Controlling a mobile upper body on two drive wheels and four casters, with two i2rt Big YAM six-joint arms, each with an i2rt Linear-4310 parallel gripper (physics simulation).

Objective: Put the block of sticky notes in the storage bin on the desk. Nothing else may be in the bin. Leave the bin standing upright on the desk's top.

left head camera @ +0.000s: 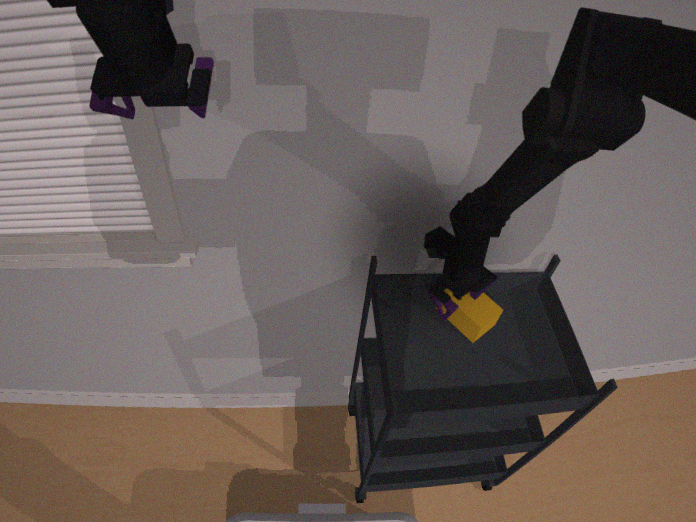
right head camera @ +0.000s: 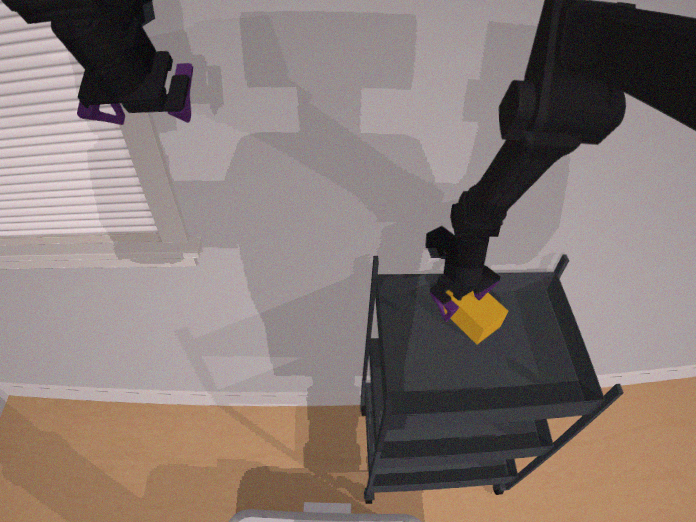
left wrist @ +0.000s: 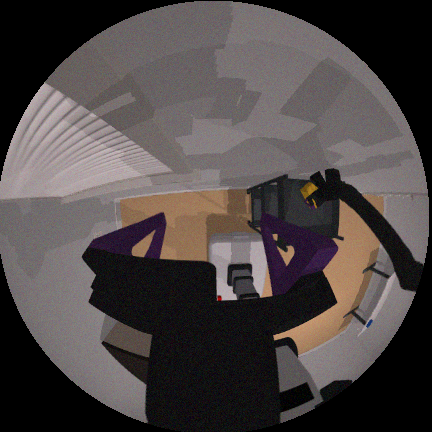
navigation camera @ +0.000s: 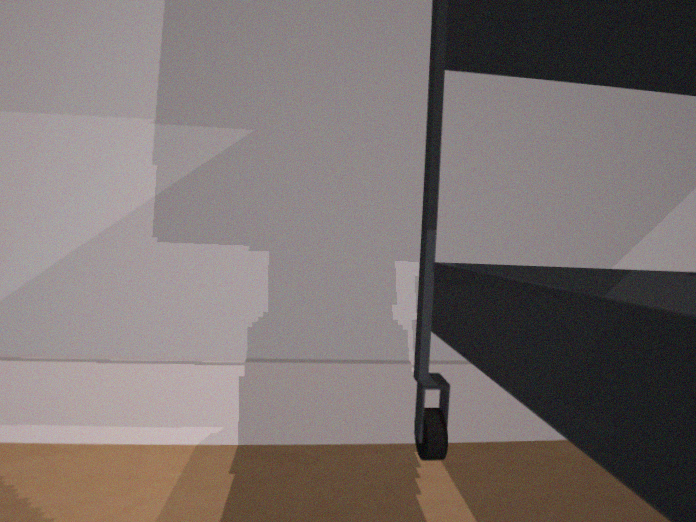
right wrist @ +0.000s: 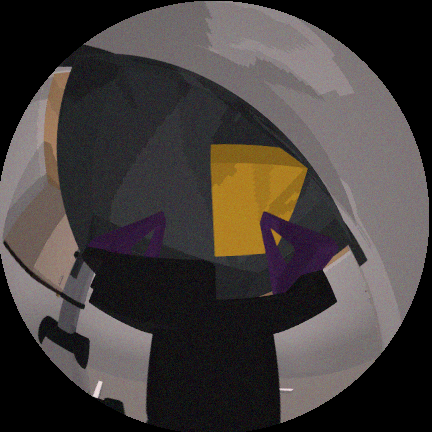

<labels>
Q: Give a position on a dark rolling cart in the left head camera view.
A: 435, 409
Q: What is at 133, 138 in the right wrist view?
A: A dark rolling cart.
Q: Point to a window blind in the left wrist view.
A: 99, 133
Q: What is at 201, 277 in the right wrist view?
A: My right gripper.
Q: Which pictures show my left gripper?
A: The left head camera view, the right head camera view and the left wrist view only.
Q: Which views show the dark rolling cart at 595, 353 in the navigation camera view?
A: The left head camera view, the right head camera view, the left wrist view, the navigation camera view and the right wrist view: all of them.
</labels>
